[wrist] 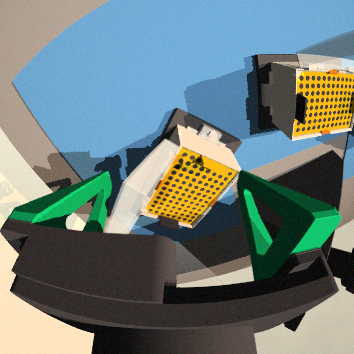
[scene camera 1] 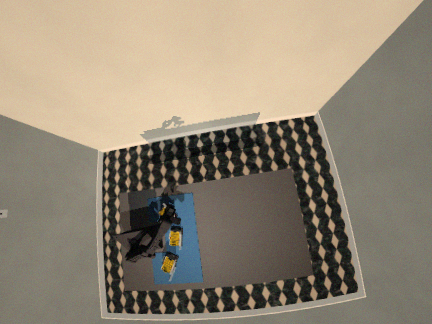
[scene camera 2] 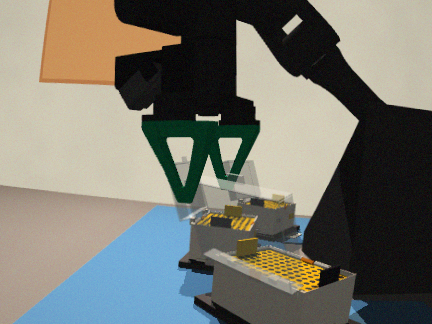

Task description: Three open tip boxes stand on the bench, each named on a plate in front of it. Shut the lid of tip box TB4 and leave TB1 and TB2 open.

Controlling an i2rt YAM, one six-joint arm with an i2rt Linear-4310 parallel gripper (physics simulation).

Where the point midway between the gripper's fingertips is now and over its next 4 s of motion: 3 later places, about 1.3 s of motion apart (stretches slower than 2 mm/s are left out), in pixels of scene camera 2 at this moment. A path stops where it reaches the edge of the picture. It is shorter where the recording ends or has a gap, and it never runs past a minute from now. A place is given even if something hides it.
My gripper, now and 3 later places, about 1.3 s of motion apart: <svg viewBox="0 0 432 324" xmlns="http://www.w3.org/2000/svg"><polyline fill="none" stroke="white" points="207,195 200,168 204,145 202,127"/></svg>
